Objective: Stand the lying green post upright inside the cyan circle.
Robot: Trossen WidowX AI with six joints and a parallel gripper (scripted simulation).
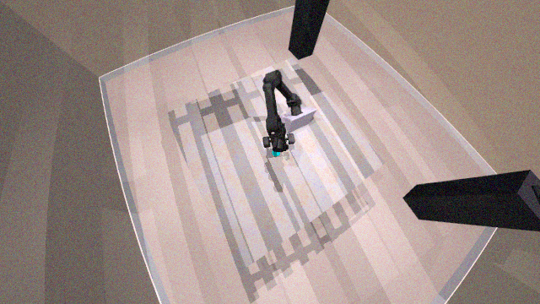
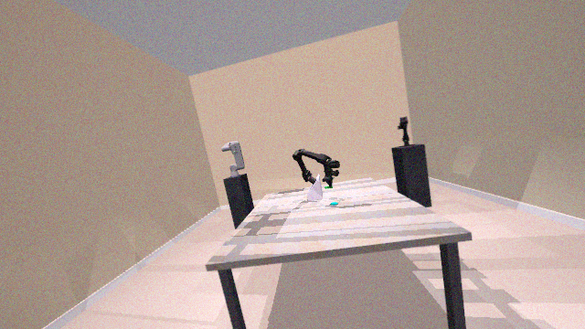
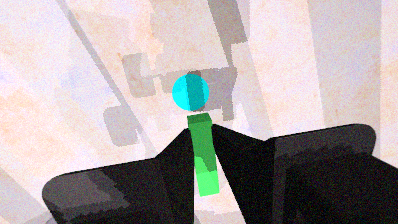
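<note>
My gripper tip is 14 cm above the cyan circle. The rest, counted from my gripper tip: green post 2 cm to the right, 1 cm behind.
</note>
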